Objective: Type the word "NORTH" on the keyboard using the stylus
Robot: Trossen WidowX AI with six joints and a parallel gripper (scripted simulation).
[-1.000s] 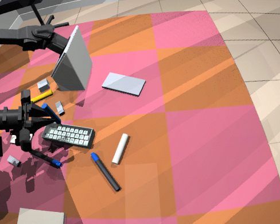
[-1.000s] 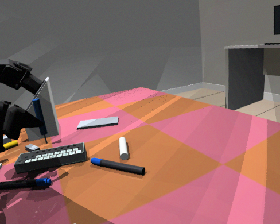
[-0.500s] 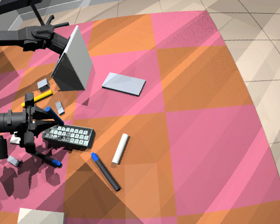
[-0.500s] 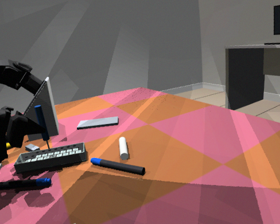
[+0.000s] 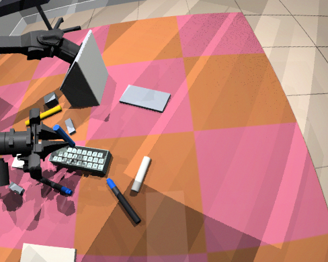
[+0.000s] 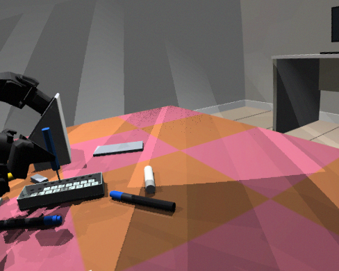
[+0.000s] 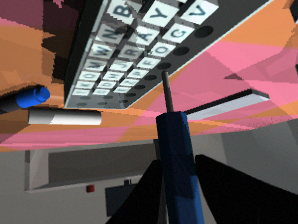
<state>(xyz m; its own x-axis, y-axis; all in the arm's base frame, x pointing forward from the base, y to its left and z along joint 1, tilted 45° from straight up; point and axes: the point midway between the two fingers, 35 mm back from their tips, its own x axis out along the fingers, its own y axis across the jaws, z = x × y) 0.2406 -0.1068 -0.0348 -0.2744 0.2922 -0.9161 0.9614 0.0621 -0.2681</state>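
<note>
The white cylinder lies 18 cm to the left of my gripper tip, 9 cm ahead of it and 8 cm below it. The rest, counted from my gripper tip: stylus 1 cm below; then yellow-handled tool 17 cm behind, 16 cm to the right, 8 cm below; then grey slab 20 cm to the left, 17 cm behind, 8 cm below.
</note>
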